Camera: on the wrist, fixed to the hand. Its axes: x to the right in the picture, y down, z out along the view.
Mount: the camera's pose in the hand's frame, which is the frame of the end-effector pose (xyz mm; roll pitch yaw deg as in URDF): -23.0 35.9 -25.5 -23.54 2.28 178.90
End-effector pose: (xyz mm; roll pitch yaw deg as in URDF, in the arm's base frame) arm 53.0 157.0 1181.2 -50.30 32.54 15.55
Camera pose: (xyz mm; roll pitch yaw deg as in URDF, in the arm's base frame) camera 10.7 148.7 1156.6 26.15 -30.23 -163.23
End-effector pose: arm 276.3 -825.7 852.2 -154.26 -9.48 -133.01
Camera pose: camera 260.9 -778.6 855.7 131.04 7.90 48.99
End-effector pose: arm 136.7 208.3 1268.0 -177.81 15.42 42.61
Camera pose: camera 150.0 170.5 1297.4 153.94 -17.65 -136.15
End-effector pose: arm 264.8 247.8 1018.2 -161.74 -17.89 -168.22
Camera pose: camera 281.5 294.3 1023.5 138.76 16.06 13.61
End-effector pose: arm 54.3 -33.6 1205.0 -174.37 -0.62 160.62
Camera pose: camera 88.9 -5.2 1226.6 150.84 -1.54 -18.06
